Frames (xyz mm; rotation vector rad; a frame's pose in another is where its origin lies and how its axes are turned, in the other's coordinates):
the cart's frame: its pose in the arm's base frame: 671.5 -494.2 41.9 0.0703 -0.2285 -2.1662
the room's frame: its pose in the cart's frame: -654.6 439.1 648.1 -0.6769 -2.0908 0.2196
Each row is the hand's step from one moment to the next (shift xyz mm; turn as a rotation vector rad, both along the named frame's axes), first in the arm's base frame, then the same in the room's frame.
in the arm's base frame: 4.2 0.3 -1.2 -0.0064 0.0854 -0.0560
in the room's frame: 1.6 2.2 3.5 -0.0339 -0.0622 0.0739
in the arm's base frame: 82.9 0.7 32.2 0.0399 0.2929 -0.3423
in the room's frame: 74.9 34.9 33.0 -0.1976 -0.1490 0.3786
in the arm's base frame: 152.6 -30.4 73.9 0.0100 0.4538 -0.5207
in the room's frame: 144.2 87.4 35.4 -0.3295 -0.2594 0.5489
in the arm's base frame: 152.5 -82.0 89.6 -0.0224 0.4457 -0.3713
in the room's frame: 148.1 126.8 -1.2 -0.2327 -0.3016 0.4380
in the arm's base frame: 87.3 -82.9 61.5 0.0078 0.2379 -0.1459
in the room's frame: 86.9 100.3 -25.7 -0.0713 -0.1622 0.2157
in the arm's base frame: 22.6 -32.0 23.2 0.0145 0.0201 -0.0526
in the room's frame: 26.5 33.1 -16.5 -0.0294 0.0021 0.0501
